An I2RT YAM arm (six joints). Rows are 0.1 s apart.
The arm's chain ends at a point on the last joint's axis. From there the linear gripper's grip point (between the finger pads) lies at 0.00 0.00 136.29 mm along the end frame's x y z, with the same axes.
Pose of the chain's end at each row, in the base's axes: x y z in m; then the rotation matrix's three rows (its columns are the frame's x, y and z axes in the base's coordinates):
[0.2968, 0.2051, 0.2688], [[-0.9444, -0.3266, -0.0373], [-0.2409, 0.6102, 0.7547], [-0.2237, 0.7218, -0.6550]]
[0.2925, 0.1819, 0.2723], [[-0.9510, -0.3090, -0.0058], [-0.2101, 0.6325, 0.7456], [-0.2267, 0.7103, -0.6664]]
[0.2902, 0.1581, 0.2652], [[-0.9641, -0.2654, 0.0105], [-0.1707, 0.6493, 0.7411], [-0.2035, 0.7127, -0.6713]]
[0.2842, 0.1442, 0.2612], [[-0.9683, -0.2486, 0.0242], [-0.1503, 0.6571, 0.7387], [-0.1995, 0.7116, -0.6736]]
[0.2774, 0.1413, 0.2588], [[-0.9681, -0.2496, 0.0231], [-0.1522, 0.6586, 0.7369], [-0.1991, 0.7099, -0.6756]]
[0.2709, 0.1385, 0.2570], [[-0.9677, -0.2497, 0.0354], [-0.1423, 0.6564, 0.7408], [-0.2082, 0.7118, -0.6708]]
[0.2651, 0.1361, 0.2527], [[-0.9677, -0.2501, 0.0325], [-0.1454, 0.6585, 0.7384], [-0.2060, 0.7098, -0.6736]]
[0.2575, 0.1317, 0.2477], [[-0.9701, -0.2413, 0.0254], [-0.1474, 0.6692, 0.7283], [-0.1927, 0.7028, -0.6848]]
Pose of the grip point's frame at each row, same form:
[0.2917, 0.3080, 0.1795], [[-0.9444, -0.3266, -0.0373], [-0.2409, 0.6102, 0.7547], [-0.2237, 0.7218, -0.6550]]
[0.2917, 0.2835, 0.1815], [[-0.9510, -0.3090, -0.0058], [-0.2101, 0.6325, 0.7456], [-0.2267, 0.7103, -0.6664]]
[0.2916, 0.2591, 0.1737], [[-0.9641, -0.2654, 0.0105], [-0.1707, 0.6493, 0.7411], [-0.2035, 0.7127, -0.6713]]
[0.2875, 0.2449, 0.1694], [[-0.9683, -0.2486, 0.0242], [-0.1503, 0.6571, 0.7387], [-0.1995, 0.7116, -0.6736]]
[0.2805, 0.2417, 0.1667], [[-0.9681, -0.2496, 0.0231], [-0.1522, 0.6586, 0.7369], [-0.1991, 0.7099, -0.6756]]
[0.2757, 0.2395, 0.1656], [[-0.9677, -0.2497, 0.0354], [-0.1423, 0.6564, 0.7408], [-0.2082, 0.7118, -0.6708]]
[0.2695, 0.2367, 0.1609], [[-0.9677, -0.2501, 0.0325], [-0.1454, 0.6585, 0.7384], [-0.2060, 0.7098, -0.6736]]
[0.2610, 0.2310, 0.1544], [[-0.9701, -0.2413, 0.0254], [-0.1474, 0.6692, 0.7283], [-0.1927, 0.7028, -0.6848]]

